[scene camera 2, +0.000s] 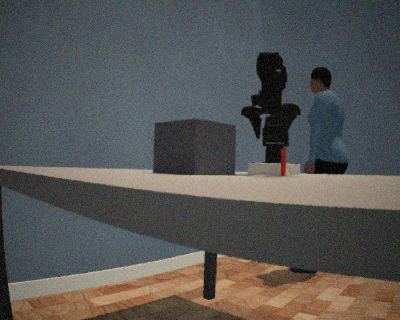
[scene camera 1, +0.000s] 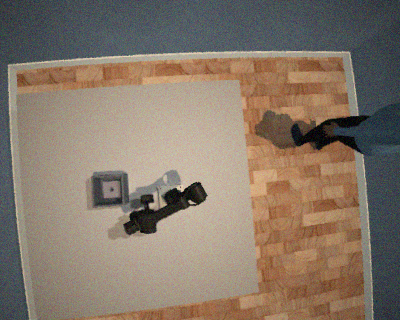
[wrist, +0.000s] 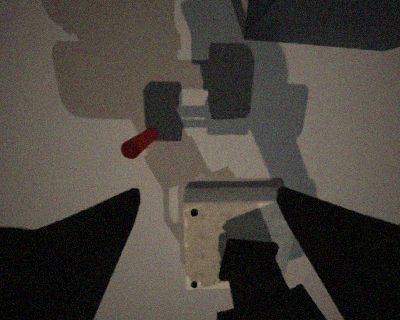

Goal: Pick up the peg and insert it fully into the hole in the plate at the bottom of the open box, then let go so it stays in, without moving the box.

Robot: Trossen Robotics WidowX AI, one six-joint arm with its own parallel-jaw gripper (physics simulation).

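Frame: origin at the arm's base, x right, y up, z back, level; centimetres.
Seen in the pictures: gripper, fingertip midpoint: [scene camera 2: 270,138] [wrist: 209,194]; arm's base, origin of the base link: [scene camera 2: 274,163] [scene camera 1: 174,195] [wrist: 247,261].
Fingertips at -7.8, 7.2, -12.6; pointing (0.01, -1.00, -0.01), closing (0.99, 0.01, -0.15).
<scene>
Offsets run from my fingertips to a thing's top centre, as dx, dy, dz. Level surfaces: height alone.
A red peg @(-6.0, -3.0, -1.3) [scene camera 2: 283,161] [wrist: 140,142] stands upright on the table, near the arm's base; it does not show in scene camera 1. The open grey box @(+9.6, +2.7, -21.5) [scene camera 1: 125,182] [scene camera 2: 195,147] [wrist: 320,22] stands on the table, with a corner of it at the top right of the wrist view. Its bottom plate @(+9.6, -5.0, -21.5) [scene camera 1: 106,195] has a dark hole [scene camera 1: 112,189]. My gripper [scene camera 2: 267,136] [wrist: 209,194] is open and empty, fingers pointing down, above the table. In the wrist view the peg lies beyond the left fingertip, outside the gap between the fingers.
The pale base plate [scene camera 2: 257,169] [wrist: 200,250] of my arm is close to the peg and partly between the fingers in the wrist view. The arm's shadows cross the table @(dy -11.0) [scene camera 1: 75,270] [scene camera 2: 125,182]. A person in blue [scene camera 1: 380,132] [scene camera 2: 327,120] stands beyond the table.
</scene>
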